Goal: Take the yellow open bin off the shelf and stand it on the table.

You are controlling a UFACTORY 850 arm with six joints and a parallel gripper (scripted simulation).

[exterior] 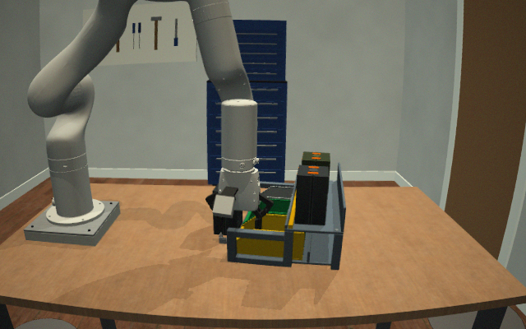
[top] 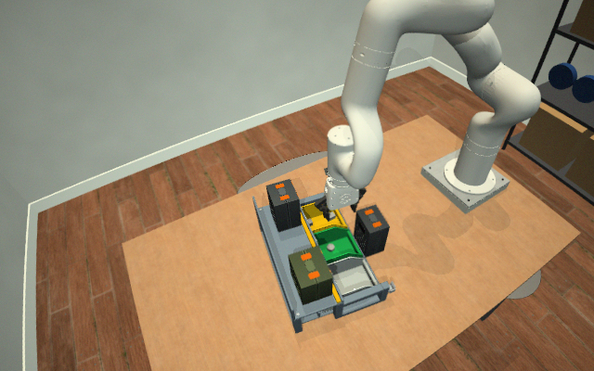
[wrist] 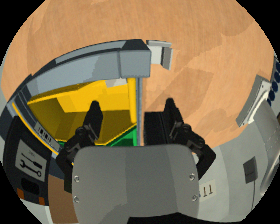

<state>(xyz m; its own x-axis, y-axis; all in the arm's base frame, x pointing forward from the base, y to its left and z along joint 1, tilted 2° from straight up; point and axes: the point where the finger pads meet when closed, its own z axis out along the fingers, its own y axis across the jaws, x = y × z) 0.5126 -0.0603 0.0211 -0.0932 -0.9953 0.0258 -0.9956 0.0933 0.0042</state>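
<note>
Right now the yellow bin is 80 mm ahead of my hand, 10 mm to the right of it and 20 mm below it. Also, from my hand: grey bin 100 mm ahead, 220 mm to the left, 20 mm below; olive box 200 mm ahead, 210 mm to the left, 90 mm above; green bin 90 mm ahead, 100 mm to the left, 20 mm below.
</note>
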